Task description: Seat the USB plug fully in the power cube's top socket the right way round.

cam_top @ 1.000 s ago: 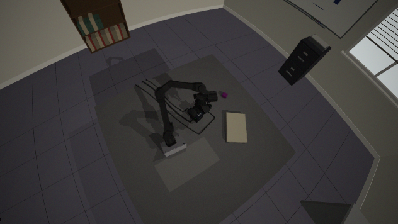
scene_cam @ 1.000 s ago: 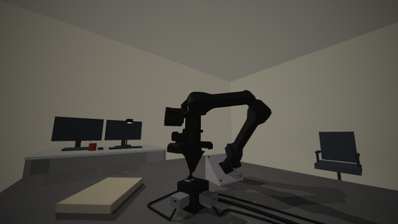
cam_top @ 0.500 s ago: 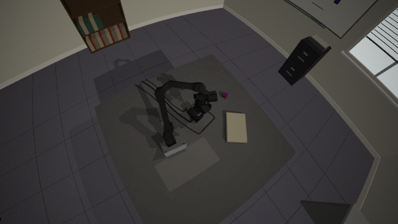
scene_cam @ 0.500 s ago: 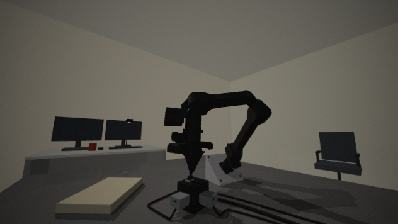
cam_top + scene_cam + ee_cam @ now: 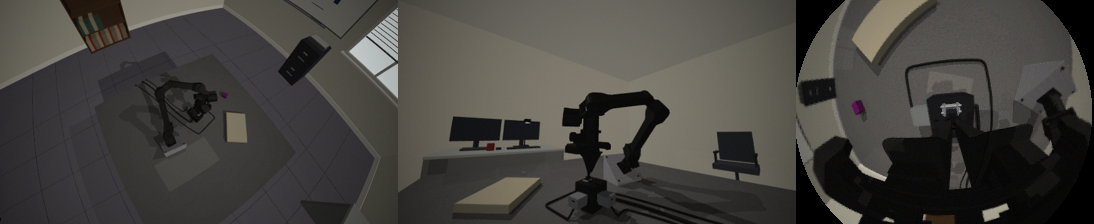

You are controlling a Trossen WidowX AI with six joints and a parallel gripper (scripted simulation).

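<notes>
My gripper tip is 10 mm to the left of the dark USB plug and 10 mm above it. Round my gripper tip: beige slab: 240 mm to the right, 220 mm ahead, 90 mm below; purple block: 320 mm ahead, 90 mm below, 50 mm to the left.
</notes>
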